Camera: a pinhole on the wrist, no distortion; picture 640 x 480 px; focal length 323.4 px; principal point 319.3 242.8 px. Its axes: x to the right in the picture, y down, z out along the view. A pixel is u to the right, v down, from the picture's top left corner.
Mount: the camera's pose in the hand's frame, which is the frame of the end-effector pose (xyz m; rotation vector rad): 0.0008 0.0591 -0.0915 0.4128 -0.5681 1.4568
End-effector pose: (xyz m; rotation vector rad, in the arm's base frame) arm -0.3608 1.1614 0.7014 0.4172 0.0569 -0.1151
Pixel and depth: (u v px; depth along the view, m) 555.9 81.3 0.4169
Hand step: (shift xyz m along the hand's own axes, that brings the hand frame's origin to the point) 0.1683 0.0434 0.4394
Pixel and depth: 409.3 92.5 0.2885
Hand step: 0.1040 -0.0564 0.1978
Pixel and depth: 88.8 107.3 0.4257
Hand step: 0.1245 -0.4497 0.0843
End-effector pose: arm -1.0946 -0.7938 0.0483 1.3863 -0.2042 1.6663
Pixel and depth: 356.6 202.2 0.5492
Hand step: 0.0101 -0.2174 0.3921
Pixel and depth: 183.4 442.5 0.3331
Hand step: -0.2434 -0.2319 0.0774
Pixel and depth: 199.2 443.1 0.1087
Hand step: -0.0790 -0.0316 -0.0333
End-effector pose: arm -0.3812 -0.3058 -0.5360 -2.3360 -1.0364 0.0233
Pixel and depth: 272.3 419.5 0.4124
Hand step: -0.2699 -0.2123 0.1869
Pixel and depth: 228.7 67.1 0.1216
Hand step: 0.0523 -0.0451 -0.0090
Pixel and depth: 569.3 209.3 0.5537
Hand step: 0.0060 0.0748 0.6105
